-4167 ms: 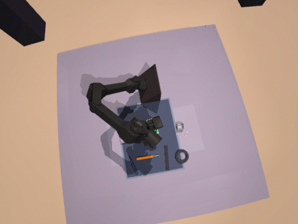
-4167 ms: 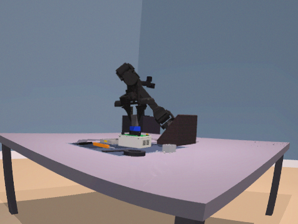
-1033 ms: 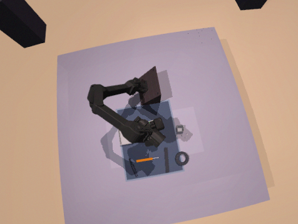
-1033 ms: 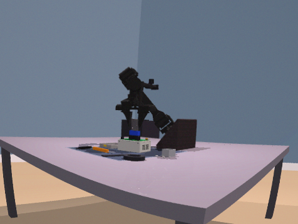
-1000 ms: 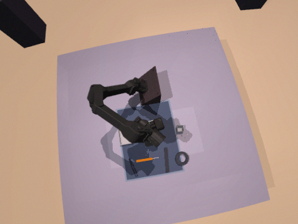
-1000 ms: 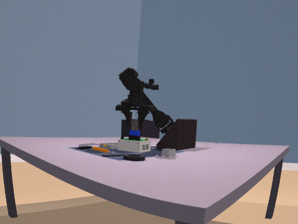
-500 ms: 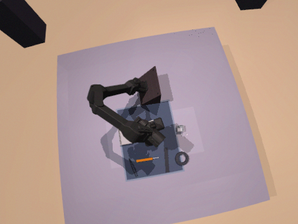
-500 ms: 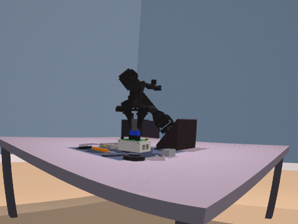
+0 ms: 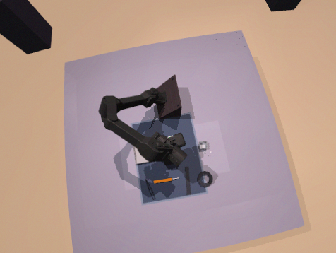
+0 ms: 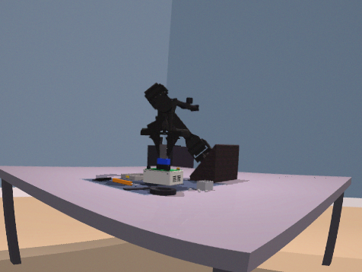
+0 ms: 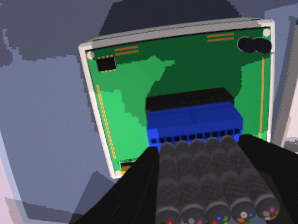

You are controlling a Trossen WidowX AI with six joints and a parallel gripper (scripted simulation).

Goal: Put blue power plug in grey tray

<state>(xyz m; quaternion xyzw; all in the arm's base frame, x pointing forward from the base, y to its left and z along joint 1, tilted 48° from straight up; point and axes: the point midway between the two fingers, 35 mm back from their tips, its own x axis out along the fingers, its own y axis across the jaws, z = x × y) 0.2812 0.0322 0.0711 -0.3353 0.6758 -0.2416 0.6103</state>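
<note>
Now: gripper tip 20 mm above the blue power plug. The rest, counted from my gripper tip: black bar: 190 mm ahead, 100 mm below, 90 mm to the left; grey tray: 140 mm to the right, 100 mm below; dark blue mat: 110 mm below, 50 mm ahead.
</note>
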